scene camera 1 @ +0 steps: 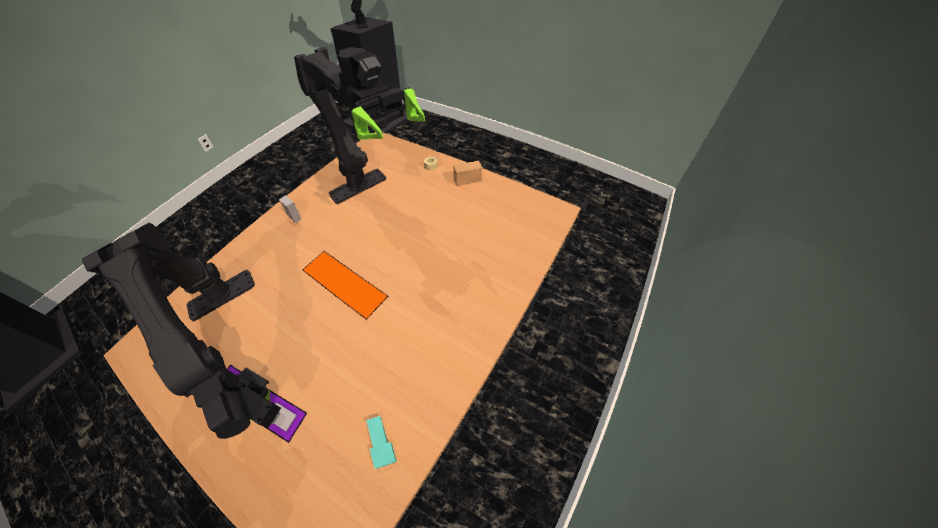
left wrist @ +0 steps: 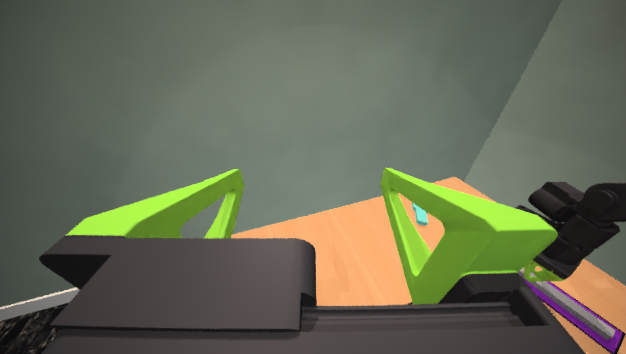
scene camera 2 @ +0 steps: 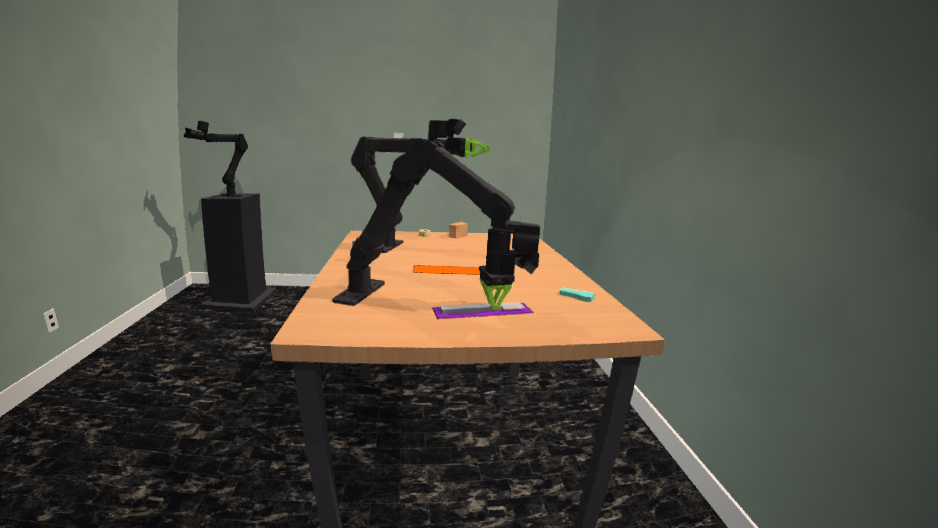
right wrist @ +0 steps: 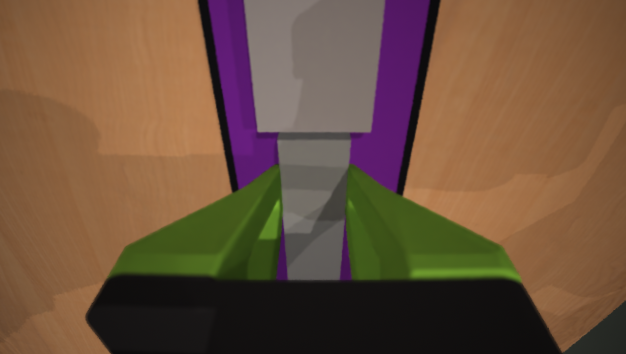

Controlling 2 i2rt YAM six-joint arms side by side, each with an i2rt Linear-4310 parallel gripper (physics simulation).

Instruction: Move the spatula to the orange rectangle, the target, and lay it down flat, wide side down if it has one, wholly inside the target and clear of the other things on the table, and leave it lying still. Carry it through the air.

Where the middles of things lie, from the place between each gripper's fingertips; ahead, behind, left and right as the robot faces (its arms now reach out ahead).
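Purple rectangle [scene camera 1: 287,435]: 30 mm behind my right hand, 10 mm to the right, 10 mm below. By their middles, nearest to that hand of the things named here: the purple rectangle. Orange rectangle [scene camera 1: 364,298]: 350 mm to the left of my right hand, 100 mm behind, 10 mm below. Teal paddle-shaped object [scene camera 1: 382,453]: 260 mm ahead of my right hand, 110 mm to the left.
Orange rectangle: 200 mm to the right of my left hand, 110 mm behind, 410 mm below. Purple rectangle: 560 mm to the right of my left hand, 40 mm behind, 410 mm below. Teal paddle-shaped object: 440 mm to the right of my left hand, 250 mm ahead, 400 mm below.
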